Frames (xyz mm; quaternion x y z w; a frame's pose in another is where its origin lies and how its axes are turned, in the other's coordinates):
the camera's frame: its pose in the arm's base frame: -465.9 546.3 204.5 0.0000 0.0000 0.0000 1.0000
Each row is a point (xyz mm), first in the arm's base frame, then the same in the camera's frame.
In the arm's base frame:
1: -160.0 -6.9 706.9
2: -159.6 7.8 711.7
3: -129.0 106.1 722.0
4: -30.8 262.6 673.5
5: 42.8 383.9 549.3
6: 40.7 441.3 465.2
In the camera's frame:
1: 305.9 -553.2 502.4
2: 306.3 -538.5 507.2
3: 336.9 -440.2 517.5
4: 435.1 -283.7 469.0
5: 508.7 -162.4 344.8
6: 506.6 -105.0 260.7

